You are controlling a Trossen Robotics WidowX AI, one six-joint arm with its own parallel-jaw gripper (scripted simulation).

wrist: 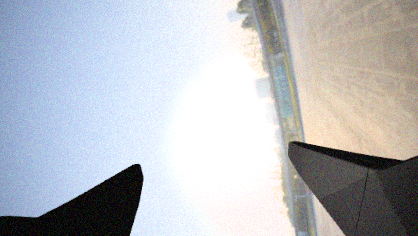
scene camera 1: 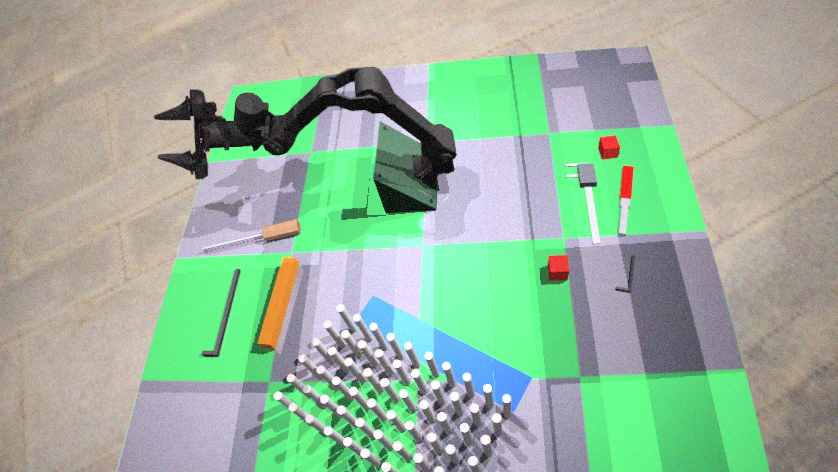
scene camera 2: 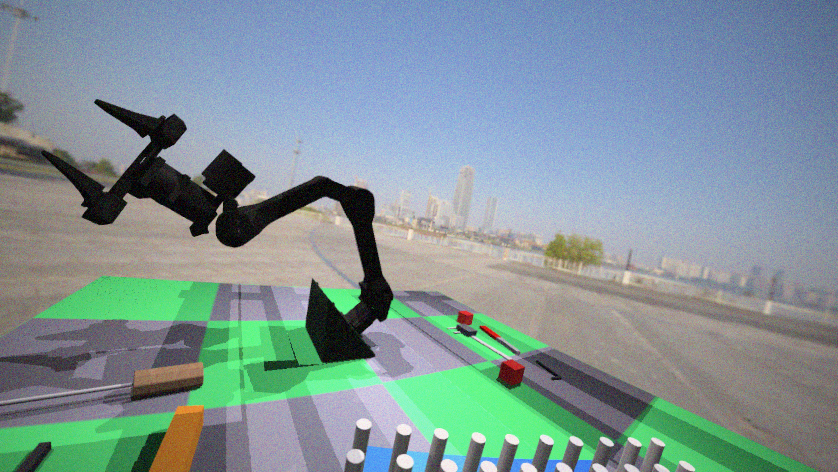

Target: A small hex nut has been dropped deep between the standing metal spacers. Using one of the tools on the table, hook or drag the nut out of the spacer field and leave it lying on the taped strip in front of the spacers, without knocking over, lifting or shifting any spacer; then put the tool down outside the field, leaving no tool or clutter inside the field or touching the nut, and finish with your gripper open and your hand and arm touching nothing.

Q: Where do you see a blue taped strip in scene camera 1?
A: At 484, 369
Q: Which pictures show the gripper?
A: The wrist view, scene camera 1 and scene camera 2: all of them.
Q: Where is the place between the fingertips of the gripper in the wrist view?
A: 217, 160
